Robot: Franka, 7 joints.
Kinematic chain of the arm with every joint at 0, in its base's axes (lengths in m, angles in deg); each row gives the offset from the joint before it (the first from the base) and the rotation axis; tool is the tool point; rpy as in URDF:
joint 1: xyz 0 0 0.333 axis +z
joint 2: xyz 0 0 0 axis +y
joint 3: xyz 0 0 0.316 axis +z
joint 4: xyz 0.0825 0 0 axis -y
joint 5: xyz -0.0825 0 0.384 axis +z
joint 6: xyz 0 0 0 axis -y
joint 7: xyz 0.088 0 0 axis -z
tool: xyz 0 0 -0.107 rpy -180 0 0
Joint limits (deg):
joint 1: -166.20..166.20
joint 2: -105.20..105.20
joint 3: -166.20..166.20
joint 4: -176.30..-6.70
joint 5: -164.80..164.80
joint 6: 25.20..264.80
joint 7: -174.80..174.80
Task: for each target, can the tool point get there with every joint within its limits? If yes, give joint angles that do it. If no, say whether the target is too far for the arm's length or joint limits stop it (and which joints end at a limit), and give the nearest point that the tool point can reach.
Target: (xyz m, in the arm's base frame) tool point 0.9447 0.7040 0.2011
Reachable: no: too far | nearest point 0.6836 0.5094 0.2376 | short by 0.328 m
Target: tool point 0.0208 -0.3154 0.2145
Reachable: yes | joints 10.26 5.92 -98.91 -152.55 18.02 103.77 -17.98
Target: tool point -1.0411 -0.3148 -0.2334
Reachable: no: too far | nearest point -0.7283 -0.2202 -0.0632 | short by 0.368 m
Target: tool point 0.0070 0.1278 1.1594
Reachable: yes | joints 30.33 -11.40 31.92 -40.32 18.31 188.46 -66.44
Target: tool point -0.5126 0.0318 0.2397
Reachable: yes | joints -133.26 20.97 -44.40 -132.39 -91.14 121.80 -7.32
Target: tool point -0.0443 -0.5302 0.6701
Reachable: yes | joints 6.93 36.96 -114.74 -113.15 70.16 160.49 81.93
